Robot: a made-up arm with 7 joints. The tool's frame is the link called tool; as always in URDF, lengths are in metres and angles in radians.
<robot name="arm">
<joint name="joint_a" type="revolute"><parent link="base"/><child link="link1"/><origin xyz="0 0 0.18" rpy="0 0 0"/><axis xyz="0 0 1"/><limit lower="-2.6" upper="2.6" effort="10" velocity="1.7"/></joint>
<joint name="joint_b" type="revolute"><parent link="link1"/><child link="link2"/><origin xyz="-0.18 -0.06 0.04" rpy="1.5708 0 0"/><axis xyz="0 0 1"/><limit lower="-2.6" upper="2.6" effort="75" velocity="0.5"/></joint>
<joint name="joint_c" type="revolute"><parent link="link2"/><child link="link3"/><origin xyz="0.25 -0.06 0.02" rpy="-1.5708 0 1.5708"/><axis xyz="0 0 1"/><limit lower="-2.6" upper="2.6" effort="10" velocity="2.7"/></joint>
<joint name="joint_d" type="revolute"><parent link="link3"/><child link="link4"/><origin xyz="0.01 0.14 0.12" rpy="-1.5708 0 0"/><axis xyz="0 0 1"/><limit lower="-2.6" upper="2.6" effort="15" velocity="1.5"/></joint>
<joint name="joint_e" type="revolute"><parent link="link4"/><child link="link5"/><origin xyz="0.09 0.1 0.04" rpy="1.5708 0 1.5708"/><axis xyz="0 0 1"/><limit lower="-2.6" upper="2.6" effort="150" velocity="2.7"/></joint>
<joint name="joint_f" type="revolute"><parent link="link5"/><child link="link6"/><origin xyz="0.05 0.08 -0.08" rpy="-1.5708 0 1.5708"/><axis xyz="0 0 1"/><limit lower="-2.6" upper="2.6" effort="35" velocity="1.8"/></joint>
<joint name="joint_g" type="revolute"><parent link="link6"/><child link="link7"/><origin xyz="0.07 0.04 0.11" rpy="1.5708 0 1.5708"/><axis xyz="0 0 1"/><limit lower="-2.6" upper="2.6" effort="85" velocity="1.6"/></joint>
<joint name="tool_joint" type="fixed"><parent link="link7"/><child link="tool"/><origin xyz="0.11 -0.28 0.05" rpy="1.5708 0 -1.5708"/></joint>
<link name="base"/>
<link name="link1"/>
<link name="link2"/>
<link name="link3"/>
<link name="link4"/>
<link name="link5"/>
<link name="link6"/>
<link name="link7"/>
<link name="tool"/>
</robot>
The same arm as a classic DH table. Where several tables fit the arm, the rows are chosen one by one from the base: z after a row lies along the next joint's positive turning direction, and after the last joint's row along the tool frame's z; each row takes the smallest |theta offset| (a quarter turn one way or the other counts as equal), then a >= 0, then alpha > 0; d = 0 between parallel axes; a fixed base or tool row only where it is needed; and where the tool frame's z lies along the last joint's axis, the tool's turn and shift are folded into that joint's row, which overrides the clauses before.
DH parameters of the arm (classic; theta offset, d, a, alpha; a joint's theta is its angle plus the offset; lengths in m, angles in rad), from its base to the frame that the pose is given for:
joint_a: 0 0.22 -0.18 1.5708
joint_b: -1.5708 0.08 0.06 1.5708
joint_c: 0 -0.13 -0.01 1.5708
joint_d: -1.5708 0.18 0.1 1.5708
joint_e: 1.5708 0.01 0.08 -1.5708
joint_f: 1.5708 0.06 0.04 1.5708
joint_g: -1.5708 0.12 0.28 1.5708
tool (fixed): 0 -0.11 0 0
Joint limits (rad, base to tool): -2.6..2.6 -2.6..2.6 -2.6..2.6 -2.6..2.6 -2.6..2.6 -2.6..2.6 -2.6..2.6

